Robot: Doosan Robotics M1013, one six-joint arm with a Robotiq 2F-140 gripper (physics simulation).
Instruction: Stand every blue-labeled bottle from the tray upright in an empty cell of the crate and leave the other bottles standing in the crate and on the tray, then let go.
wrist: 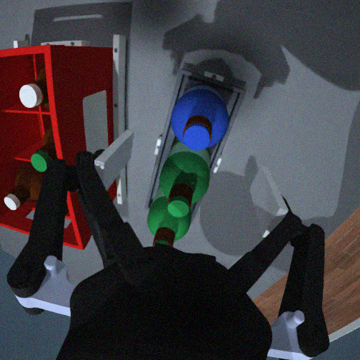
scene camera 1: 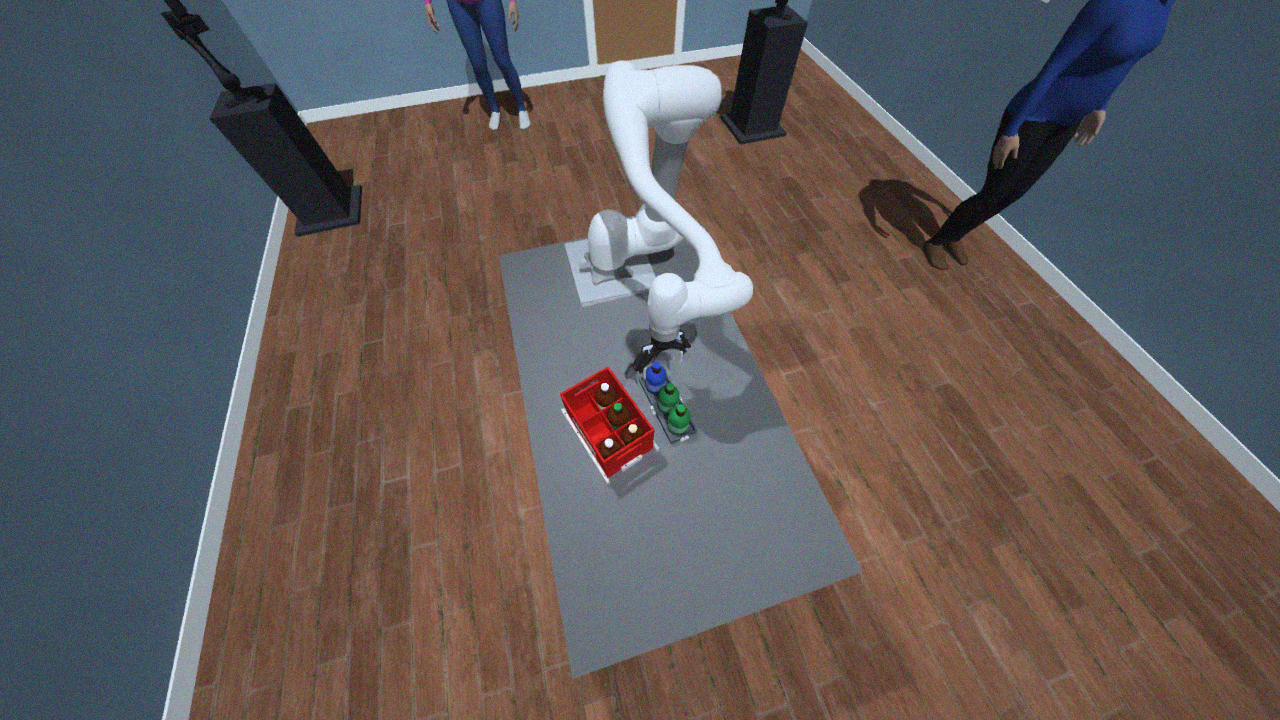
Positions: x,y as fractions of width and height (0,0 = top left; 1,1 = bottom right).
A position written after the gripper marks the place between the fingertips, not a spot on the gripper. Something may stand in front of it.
In view: the gripper (wrist: 0.54,0.45), a blue-labeled bottle (wrist: 0.55,0.33), a green bottle (wrist: 0.51,0.49) and a green bottle (wrist: 0.46,0.63).
